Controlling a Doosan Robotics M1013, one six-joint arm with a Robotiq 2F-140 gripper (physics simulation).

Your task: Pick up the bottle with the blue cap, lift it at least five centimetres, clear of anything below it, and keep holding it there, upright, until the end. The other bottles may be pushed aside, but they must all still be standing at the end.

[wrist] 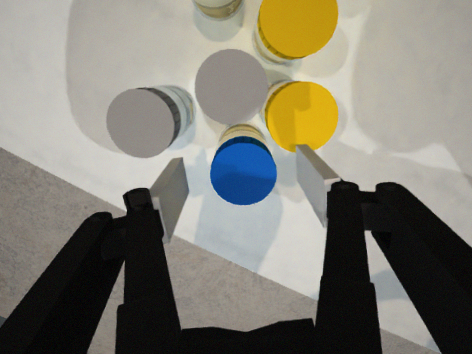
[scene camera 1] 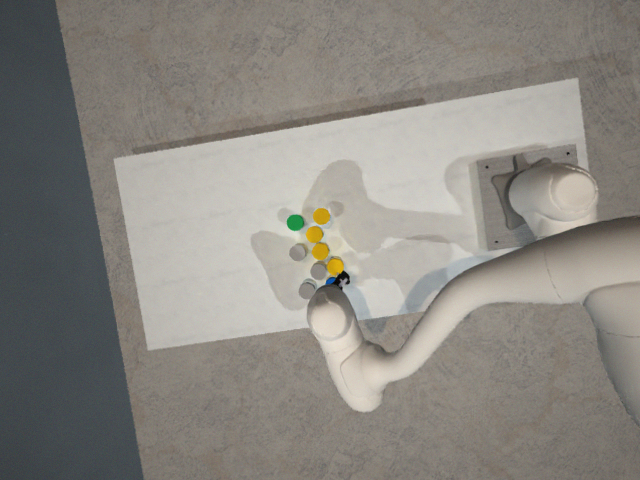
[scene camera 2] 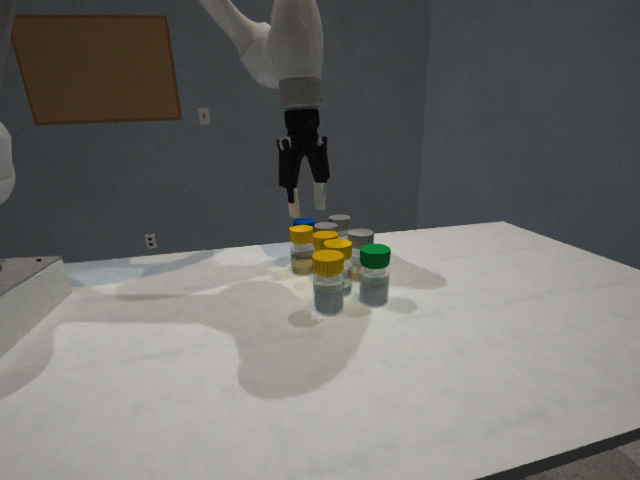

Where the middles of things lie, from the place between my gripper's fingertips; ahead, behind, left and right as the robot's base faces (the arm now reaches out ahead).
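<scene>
Position of the blue-capped bottle (wrist: 243,172) relative to my hand: 10 mm behind, 10 mm to the left of it, 70 mm below.
</scene>
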